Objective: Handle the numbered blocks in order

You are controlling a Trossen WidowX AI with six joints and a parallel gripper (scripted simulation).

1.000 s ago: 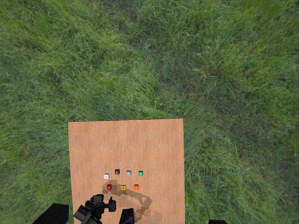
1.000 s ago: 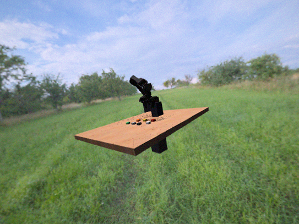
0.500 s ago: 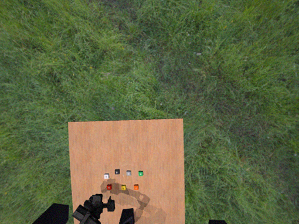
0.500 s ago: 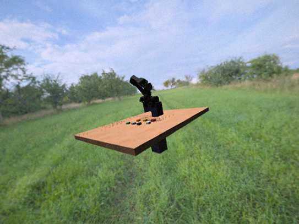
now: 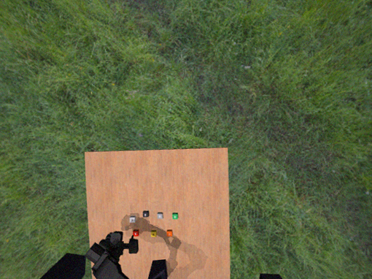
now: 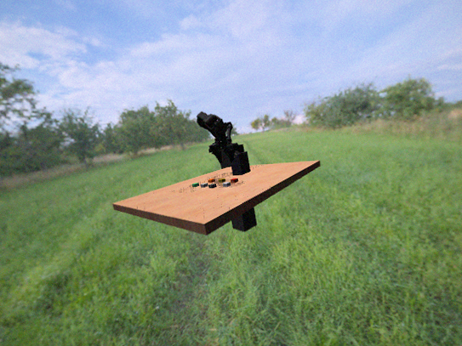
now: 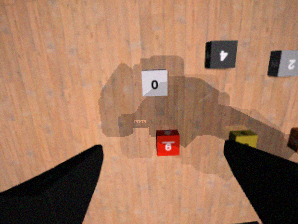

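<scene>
The white block lies 30 mm ahead of my gripper tip, 10 mm to the left of it and 120 mm below it. From my gripper tip the other things lie so: yellow block: 50 mm behind, 130 mm to the right, 120 mm below; black block: 70 mm ahead, 70 mm to the right, 120 mm below; red block: 60 mm behind, 20 mm to the right, 120 mm below.
</scene>
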